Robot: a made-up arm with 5 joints. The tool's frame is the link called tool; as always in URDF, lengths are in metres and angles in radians. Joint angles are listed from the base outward.
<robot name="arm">
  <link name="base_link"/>
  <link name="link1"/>
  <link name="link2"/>
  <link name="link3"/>
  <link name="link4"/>
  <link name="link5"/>
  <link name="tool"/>
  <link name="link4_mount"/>
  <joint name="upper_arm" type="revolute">
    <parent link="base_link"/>
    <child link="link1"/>
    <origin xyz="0.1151 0.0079 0.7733" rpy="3.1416 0 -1.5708"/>
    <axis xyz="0 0 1"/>
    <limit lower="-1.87" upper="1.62"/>
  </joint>
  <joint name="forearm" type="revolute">
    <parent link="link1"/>
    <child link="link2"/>
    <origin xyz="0.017 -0.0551 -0.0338" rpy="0 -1.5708 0"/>
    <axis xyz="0 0 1"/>
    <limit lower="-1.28" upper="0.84"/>
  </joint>
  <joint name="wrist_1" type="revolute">
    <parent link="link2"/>
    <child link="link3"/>
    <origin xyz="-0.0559 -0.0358 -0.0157"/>
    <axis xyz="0 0 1"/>
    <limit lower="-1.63" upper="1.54"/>
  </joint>
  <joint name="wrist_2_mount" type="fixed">
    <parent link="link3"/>
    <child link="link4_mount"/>
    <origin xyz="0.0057 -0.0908 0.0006"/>
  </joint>
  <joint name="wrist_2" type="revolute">
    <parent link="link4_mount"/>
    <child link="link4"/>
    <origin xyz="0.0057 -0.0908 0.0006" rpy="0 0 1.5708"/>
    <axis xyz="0 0 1"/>
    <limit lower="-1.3" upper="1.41"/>
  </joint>
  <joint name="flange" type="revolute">
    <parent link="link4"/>
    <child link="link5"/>
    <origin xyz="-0.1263 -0.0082 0.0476" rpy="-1.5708 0 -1.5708"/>
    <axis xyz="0 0 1"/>
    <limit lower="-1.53" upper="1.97"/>
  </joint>
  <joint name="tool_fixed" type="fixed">
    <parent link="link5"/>
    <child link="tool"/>
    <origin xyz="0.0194 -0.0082 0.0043" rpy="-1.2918 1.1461 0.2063"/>
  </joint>
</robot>
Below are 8 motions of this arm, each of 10 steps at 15 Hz.
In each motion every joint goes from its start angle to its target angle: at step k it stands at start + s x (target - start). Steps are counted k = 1, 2, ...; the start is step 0. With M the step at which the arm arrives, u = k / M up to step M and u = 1 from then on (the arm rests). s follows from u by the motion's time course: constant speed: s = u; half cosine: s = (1 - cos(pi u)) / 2; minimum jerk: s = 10 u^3 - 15 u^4 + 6 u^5.
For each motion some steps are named. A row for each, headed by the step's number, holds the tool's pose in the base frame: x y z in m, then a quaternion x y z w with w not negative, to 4 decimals.
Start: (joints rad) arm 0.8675 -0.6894 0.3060 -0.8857 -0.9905
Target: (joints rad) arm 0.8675 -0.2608 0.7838 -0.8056 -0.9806
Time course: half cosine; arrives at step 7
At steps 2, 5, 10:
2: 0.3373 -0.1972 1.0028 0.7976 -0.3381 0.2312 0.4428
5: 0.3701 -0.2360 0.8426 0.9067 -0.2895 -0.0157 0.3062
10: 0.3679 -0.2333 0.7921 0.9232 -0.2689 -0.0910 0.2588

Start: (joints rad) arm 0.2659 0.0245 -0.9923 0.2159 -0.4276
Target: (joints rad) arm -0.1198 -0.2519 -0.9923 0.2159 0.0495
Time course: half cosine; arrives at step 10
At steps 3, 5, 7, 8, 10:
3: 0.4102 -0.0171 1.0852 0.8010 -0.1616 0.1216 0.5635
5: 0.3891 0.0157 1.1026 0.7672 -0.1711 0.1593 0.5973
7: 0.3631 0.0432 1.1184 0.7342 -0.1876 0.1970 0.6221
8: 0.3522 0.0519 1.1240 0.7223 -0.1954 0.2110 0.6290
10: 0.3425 0.0588 1.1285 0.7123 -0.2028 0.2228 0.6340

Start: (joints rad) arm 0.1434 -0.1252 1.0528 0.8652 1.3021
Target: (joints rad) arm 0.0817 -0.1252 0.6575 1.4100 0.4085
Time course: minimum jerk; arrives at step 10
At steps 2, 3, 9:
2: 0.2513 -0.0110 0.6035 0.0058 0.7421 -0.3219 0.5879
3: 0.2545 -0.0091 0.6090 0.0284 0.7433 -0.3540 0.5669
9: 0.2784 0.0103 0.6614 0.1823 0.6917 -0.5927 0.3703

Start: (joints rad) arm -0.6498 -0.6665 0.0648 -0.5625 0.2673
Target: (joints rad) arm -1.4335 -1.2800 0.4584 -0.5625 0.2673
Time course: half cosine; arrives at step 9
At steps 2, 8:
2: 0.3015 0.2042 1.0724 0.7084 -0.1042 0.4186 0.5586
8: 0.1281 0.2060 1.0967 0.7277 0.0740 0.5991 0.3257

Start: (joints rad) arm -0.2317 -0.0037 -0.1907 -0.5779 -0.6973
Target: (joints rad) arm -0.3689 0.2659 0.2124 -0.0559 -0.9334
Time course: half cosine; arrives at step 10
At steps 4, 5, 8, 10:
4: 0.4867 0.1514 0.8690 0.8992 0.2323 0.0909 0.3596
5: 0.4855 0.1601 0.8268 0.8966 0.2795 0.0099 0.3434
8: 0.4557 0.1734 0.7194 0.8541 0.3755 -0.2078 0.2938
10: 0.4435 0.1741 0.6959 0.8368 0.3917 -0.2593 0.2812

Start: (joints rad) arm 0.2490 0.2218 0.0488 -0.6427 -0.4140
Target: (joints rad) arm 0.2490 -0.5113 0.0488 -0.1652 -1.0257
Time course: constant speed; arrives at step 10
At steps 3, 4, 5, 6, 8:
3: 0.5016 -0.0555 0.8776 0.8897 -0.0523 0.0026 0.4536
4: 0.4973 -0.0537 0.8974 0.9005 -0.0489 0.0246 0.4315
5: 0.4917 -0.0517 0.9169 0.9101 -0.0448 0.0468 0.4092
6: 0.4849 -0.0494 0.9360 0.9187 -0.0399 0.0691 0.3868
8: 0.4677 -0.0442 0.9726 0.9325 -0.0280 0.1141 0.3417

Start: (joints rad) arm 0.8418 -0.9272 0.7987 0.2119 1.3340
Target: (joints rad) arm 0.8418 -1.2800 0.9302 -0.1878 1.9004
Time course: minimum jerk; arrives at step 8
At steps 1, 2, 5, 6, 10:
1: 0.3363 -0.2412 0.8523 0.1299 -0.0489 -0.5906 0.7950
2: 0.3354 -0.2411 0.8625 0.1004 -0.0701 -0.5875 0.7999
5: 0.3201 -0.2283 0.9339 -0.1112 -0.2187 -0.5743 0.7810
6: 0.3133 -0.2212 0.9524 -0.1680 -0.2575 -0.5734 0.7594
10: 0.3087 -0.2162 0.9631 -0.2014 -0.2802 -0.5735 0.7430

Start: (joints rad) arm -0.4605 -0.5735 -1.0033 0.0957 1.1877
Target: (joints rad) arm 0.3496 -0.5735 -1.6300 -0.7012 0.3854
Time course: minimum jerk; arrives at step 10
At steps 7, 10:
7: -0.0019 0.0477 1.1170 0.2305 -0.8198 0.4311 0.2981
10: -0.0250 0.0764 1.0837 0.1255 -0.8105 0.5107 0.2579

